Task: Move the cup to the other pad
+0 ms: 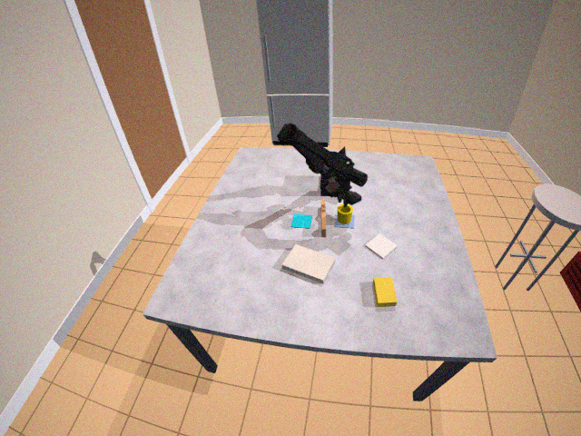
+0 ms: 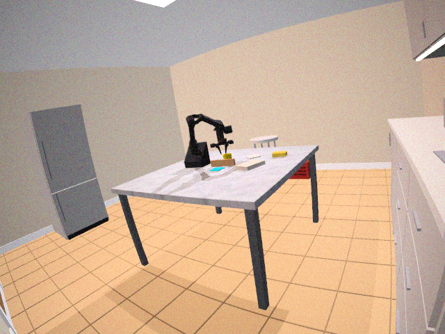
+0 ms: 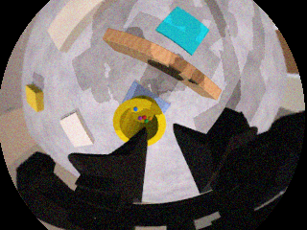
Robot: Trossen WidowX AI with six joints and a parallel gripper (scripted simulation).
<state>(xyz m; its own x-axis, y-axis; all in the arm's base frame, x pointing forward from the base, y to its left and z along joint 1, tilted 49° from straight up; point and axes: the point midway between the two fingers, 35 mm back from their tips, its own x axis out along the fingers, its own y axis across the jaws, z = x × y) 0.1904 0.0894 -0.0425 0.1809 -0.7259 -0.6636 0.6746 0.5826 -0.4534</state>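
My gripper tip is 4 cm above the yellow cup, 2 cm short of it and 1 cm to the right of it. Also, from my gripper tip: wooden bar (8 cm to the right, 6 cm below, 5 cm ahead); then white tile (20 cm to the left, 15 cm ahead, 7 cm below); then cyan pad (18 cm to the right, 8 cm below, 7 cm ahead).
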